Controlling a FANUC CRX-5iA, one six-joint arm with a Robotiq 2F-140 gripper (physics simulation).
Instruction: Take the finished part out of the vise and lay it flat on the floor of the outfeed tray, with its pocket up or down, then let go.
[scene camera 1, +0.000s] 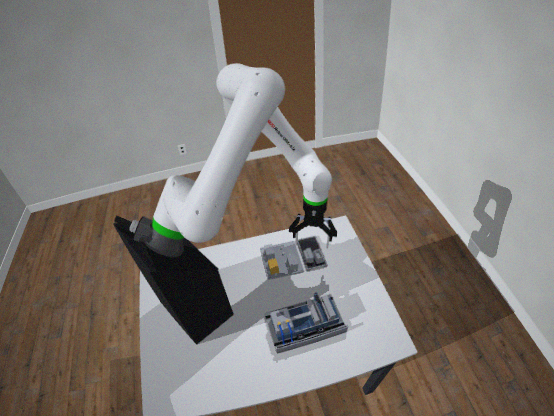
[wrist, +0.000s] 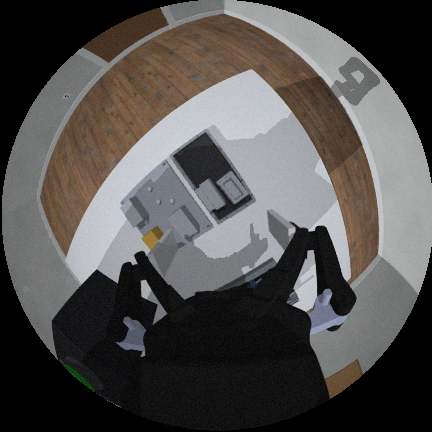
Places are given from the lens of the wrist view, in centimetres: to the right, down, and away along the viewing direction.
gripper (wrist: 220, 230): 0, 2, 20
grey plate (wrist: 165, 184): -12, -7, 33
